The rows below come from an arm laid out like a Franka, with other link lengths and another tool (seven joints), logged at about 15 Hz.
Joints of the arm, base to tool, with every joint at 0 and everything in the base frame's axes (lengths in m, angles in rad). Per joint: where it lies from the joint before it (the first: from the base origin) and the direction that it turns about. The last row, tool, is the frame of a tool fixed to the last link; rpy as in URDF.
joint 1: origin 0 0 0.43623 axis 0 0 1
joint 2: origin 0 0 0 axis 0 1 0
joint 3: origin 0 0 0.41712 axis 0 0 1
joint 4: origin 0.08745 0 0 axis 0 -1 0
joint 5: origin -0.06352 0 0.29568 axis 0 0 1
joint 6: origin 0 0 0 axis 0 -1 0
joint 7: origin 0.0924 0 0 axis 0 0 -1
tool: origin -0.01 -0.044 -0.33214 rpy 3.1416 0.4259 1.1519
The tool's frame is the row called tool.
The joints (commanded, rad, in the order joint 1, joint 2, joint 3, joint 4, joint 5, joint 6, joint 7), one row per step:
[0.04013, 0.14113, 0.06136, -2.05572, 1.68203, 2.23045, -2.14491]
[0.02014, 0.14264, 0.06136, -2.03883, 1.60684, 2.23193, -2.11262]
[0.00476, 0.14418, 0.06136, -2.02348, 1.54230, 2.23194, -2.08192]
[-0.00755, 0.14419, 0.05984, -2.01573, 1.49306, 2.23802, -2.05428]
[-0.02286, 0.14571, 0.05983, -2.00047, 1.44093, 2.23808, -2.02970]
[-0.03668, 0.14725, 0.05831, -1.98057, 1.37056, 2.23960, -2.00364]
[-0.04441, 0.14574, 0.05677, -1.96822, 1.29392, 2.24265, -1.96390]
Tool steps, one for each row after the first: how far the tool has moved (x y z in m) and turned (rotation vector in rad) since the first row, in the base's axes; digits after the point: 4 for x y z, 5 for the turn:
[0.0015, -0.0123, -0.0042, -0.04552, 0.00578, 0.01250]
[0.0024, -0.0222, -0.0077, -0.08362, 0.01320, 0.02326]
[0.0033, -0.0336, -0.0125, -0.11518, 0.02538, 0.02184]
[0.0056, -0.0447, -0.0140, -0.14726, 0.02943, 0.02495]
[0.0078, -0.0573, -0.0160, -0.19592, 0.02932, 0.03388]
[0.0060, -0.0676, -0.0213, -0.24605, 0.04397, 0.04382]

